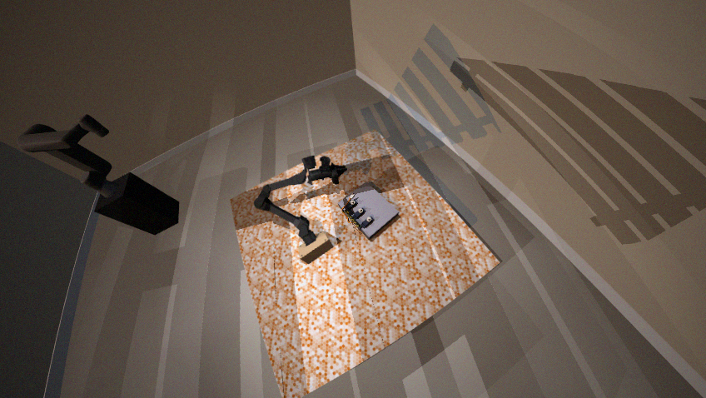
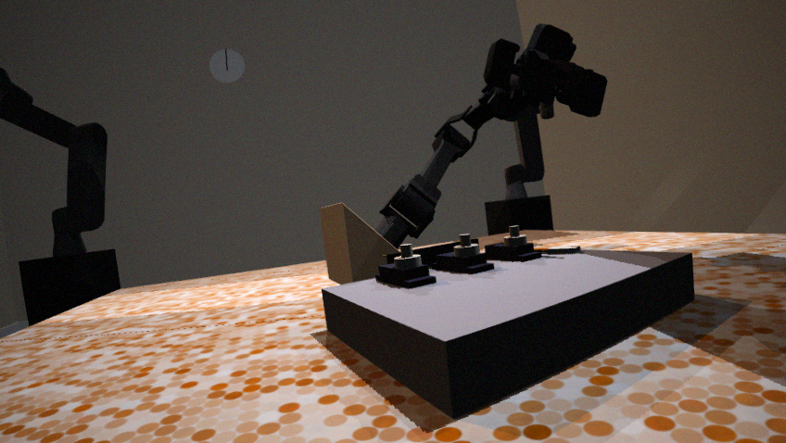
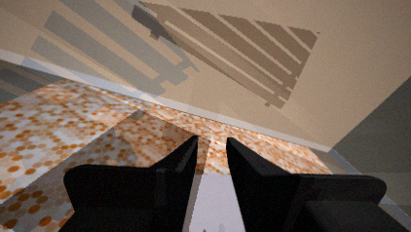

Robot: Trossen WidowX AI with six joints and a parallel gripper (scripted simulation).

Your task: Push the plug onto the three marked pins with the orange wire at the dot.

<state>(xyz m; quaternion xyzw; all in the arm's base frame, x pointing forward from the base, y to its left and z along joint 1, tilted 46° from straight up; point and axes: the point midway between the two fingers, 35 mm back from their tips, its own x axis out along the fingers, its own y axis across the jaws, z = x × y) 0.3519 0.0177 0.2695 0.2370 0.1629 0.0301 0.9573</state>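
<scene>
My gripper tip is 200 mm above the yellow band, 150 mm to the left of it and 90 mm past it. Also, from my gripper tip: grey holder 240 mm below, 160 mm to the right, 70 mm ahead; green strip 220 mm below, 190 mm to the right, 80 mm behind.
</scene>
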